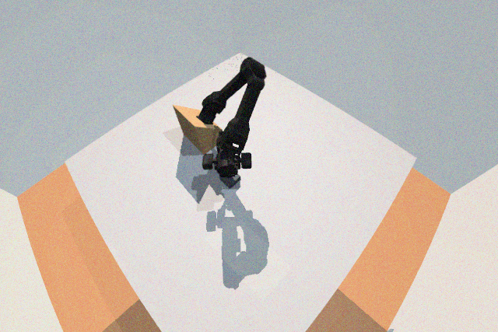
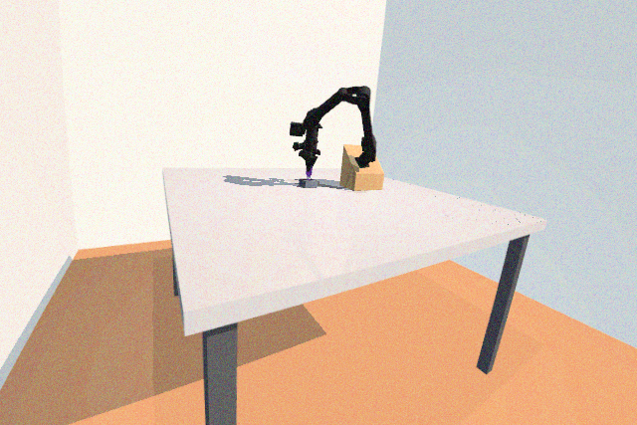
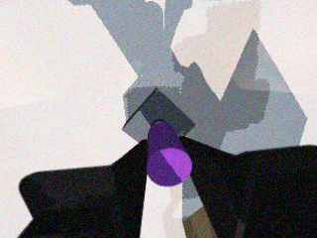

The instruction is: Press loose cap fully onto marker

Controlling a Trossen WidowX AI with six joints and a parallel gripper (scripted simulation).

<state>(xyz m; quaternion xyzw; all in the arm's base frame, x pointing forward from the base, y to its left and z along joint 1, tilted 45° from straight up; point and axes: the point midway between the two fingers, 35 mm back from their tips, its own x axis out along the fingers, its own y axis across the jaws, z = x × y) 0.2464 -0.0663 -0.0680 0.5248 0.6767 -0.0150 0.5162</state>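
Right now my gripper tip is 1 cm below the purple cap. From my gripper tip the other things lie so: grey holder block: 6 cm below.
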